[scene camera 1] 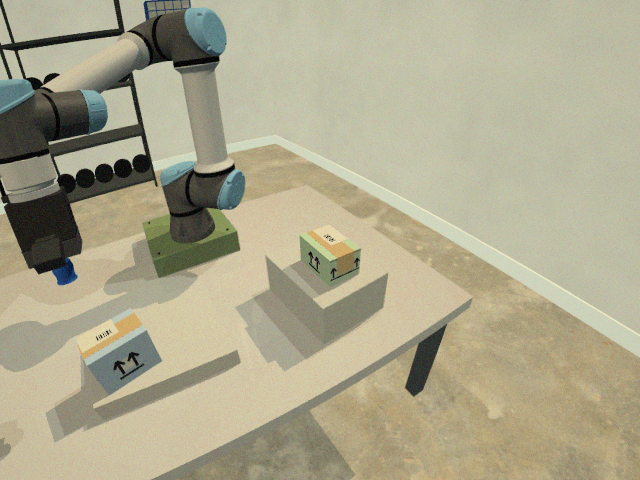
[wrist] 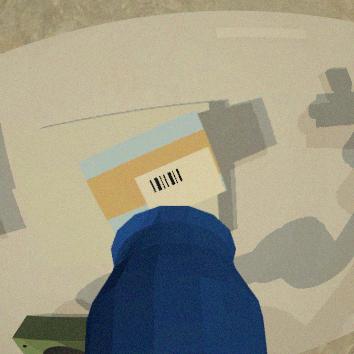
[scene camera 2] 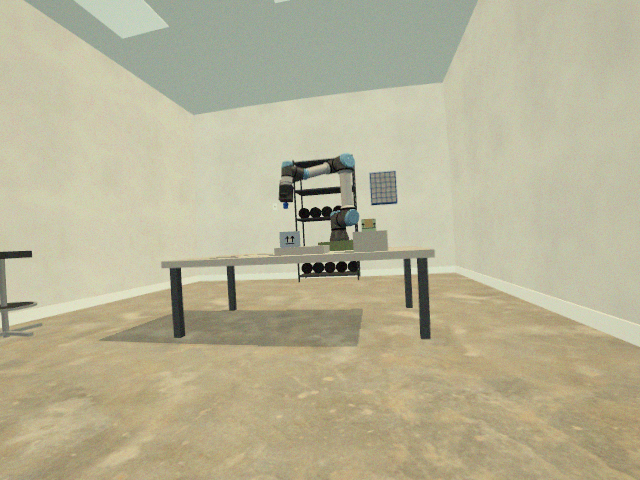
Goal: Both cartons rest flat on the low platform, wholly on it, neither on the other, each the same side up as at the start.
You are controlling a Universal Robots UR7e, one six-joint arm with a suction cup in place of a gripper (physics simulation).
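Frame: origin at the arm's base, x back, y left, z down, level; millimetres.
Seen in the pictures: end effector, tool point: (scene camera 1: 67, 279) (wrist: 173, 259) (scene camera 2: 285, 208); arm's base, origin of the base link: (scene camera 1: 193, 230) (scene camera 2: 339, 241).
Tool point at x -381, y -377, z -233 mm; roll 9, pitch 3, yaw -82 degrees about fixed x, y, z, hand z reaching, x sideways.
Offsets run from my tool point to a thing's top centre.
My gripper, a blue suction cup (scene camera 1: 65, 277) (scene camera 2: 285, 205) (wrist: 173, 225), hangs in the air with nothing on it, above and behind the blue carton in the first scene view. The blue carton {dy +17, dx +5, dz +156 mm} (scene camera 1: 124, 361) (scene camera 2: 289, 239) (wrist: 150, 175) stands upright, arrows up, on the low platform {dy +99, dx +33, dz +257 mm} (scene camera 1: 175, 383) (scene camera 2: 310, 251) (wrist: 55, 165), near its left end in the first scene view. Its orange tape and label face up. The cup hides part of its top in the wrist view. The green carton {dy +517, dx -115, dz +110 mm} (scene camera 1: 323, 258) (scene camera 2: 368, 224) stands upright, arrows up, on the taller block.
The taller block {dy +519, dx -97, dz +185 mm} (scene camera 1: 356, 312) (scene camera 2: 369, 242) stands to the right of the low platform on the table (scene camera 1: 289, 384) (scene camera 2: 232, 260). The arm's green base (scene camera 1: 199, 255) (scene camera 2: 341, 245) stands behind them. A black rack (scene camera 1: 96, 139) stands by the back wall.
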